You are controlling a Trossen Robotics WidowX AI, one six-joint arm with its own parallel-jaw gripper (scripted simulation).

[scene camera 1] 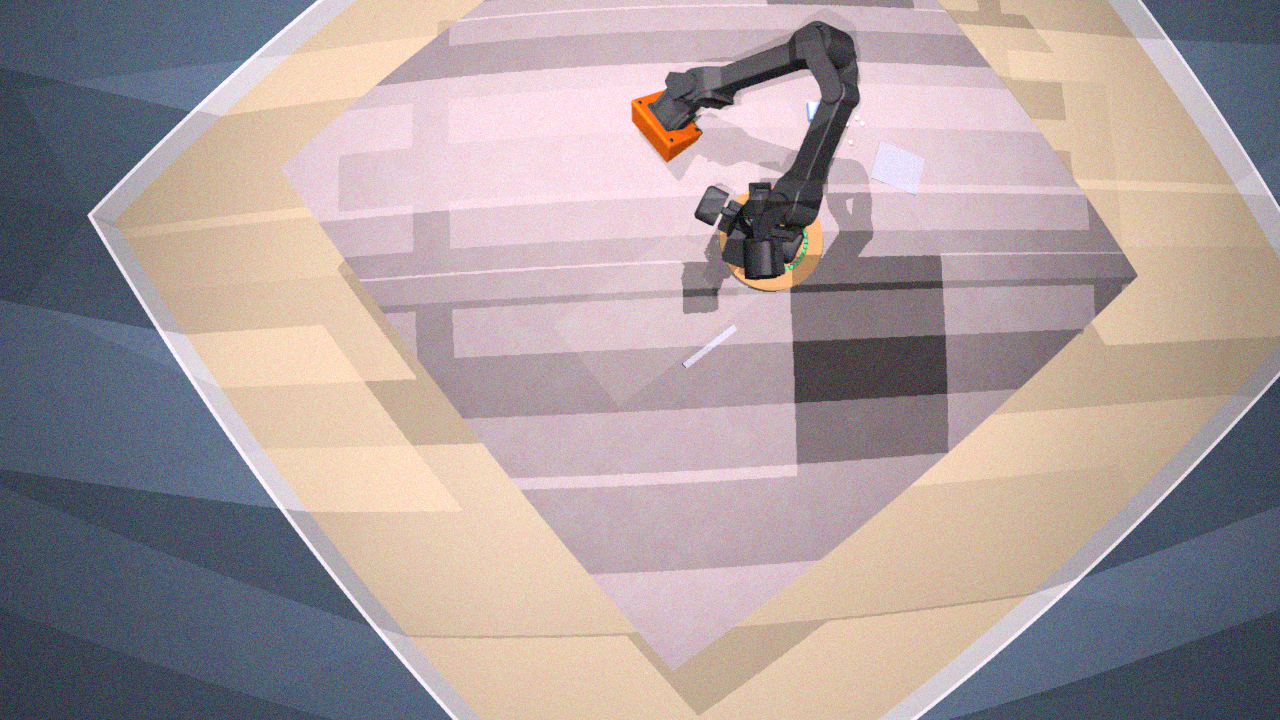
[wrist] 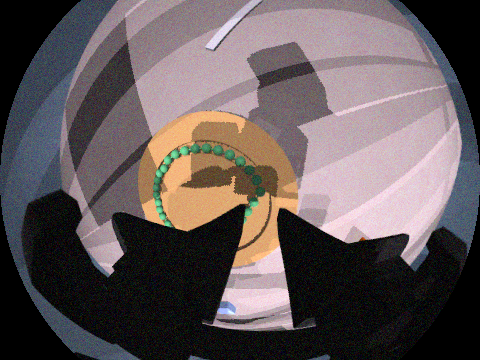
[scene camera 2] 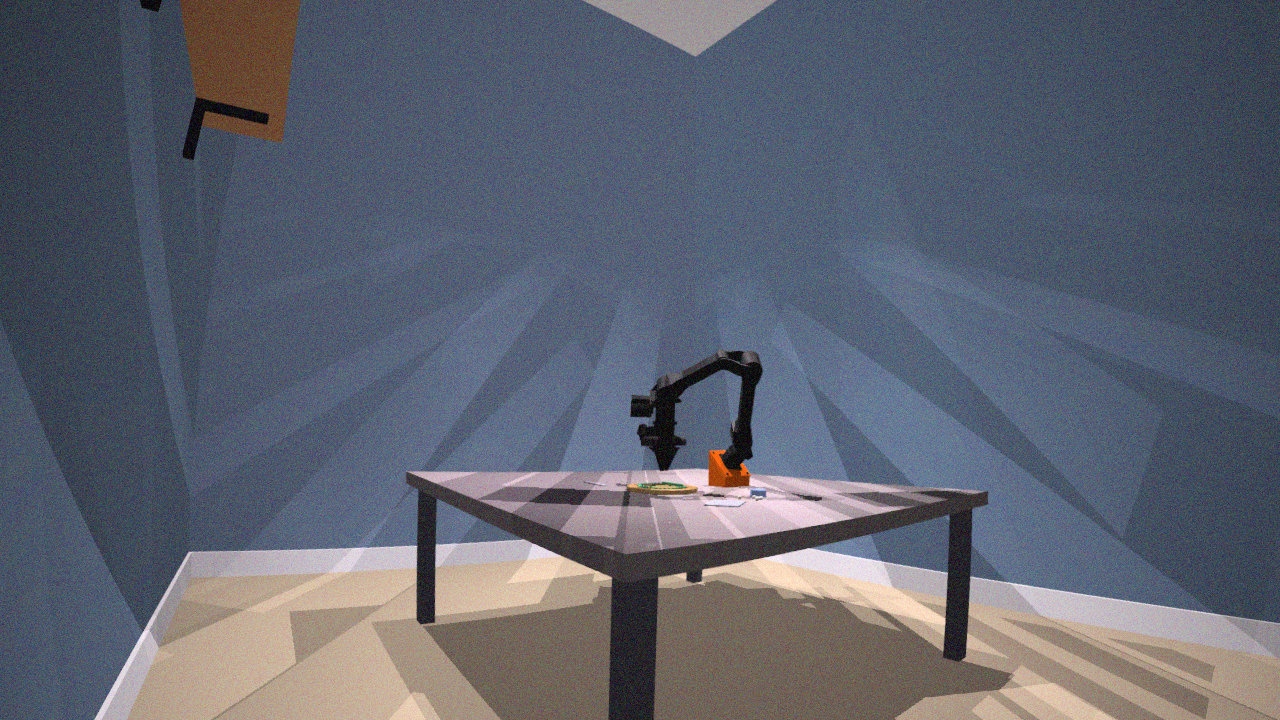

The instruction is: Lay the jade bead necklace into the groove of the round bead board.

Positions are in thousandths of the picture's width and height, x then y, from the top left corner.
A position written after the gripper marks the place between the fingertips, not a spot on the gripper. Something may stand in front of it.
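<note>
Gripper (scene camera 1: 580, 323), pale square sheet (scene camera 1: 699, 231). Round tan bead board (wrist: 414, 524), gripper (wrist: 545, 590). Wrist view does not show the pale square sheet, hidden by the gripper. Gripper (scene camera 2: 518, 653).
</note>
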